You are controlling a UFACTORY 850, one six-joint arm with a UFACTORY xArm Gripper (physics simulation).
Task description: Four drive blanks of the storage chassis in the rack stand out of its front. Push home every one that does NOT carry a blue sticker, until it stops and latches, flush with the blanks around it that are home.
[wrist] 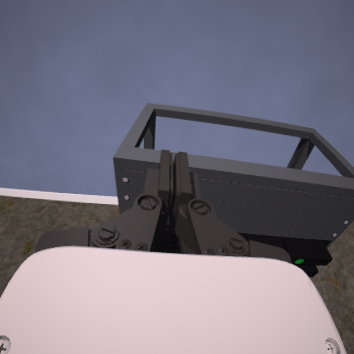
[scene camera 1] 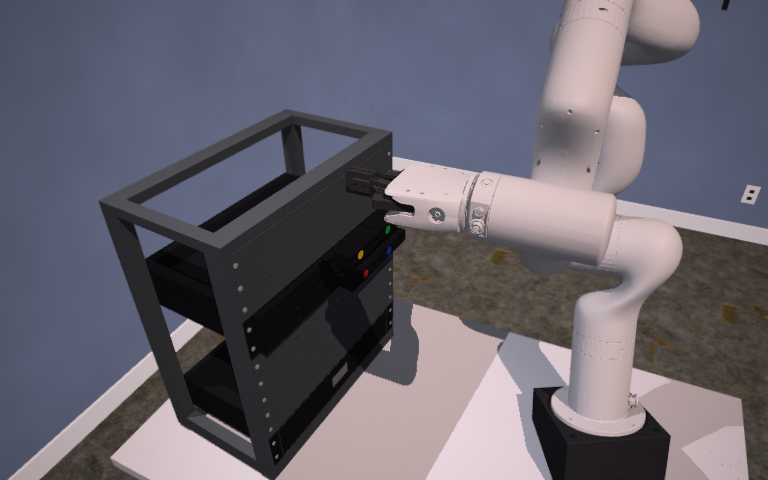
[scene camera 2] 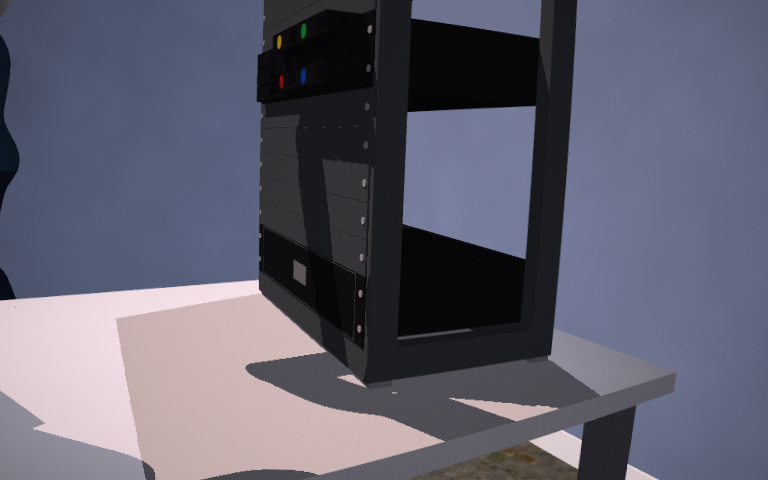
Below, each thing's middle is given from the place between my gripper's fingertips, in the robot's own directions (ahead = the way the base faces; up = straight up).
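Green-stickered blank (wrist: 301, 251): from my hand, far to the right of it, a little ahead of it, far below it.
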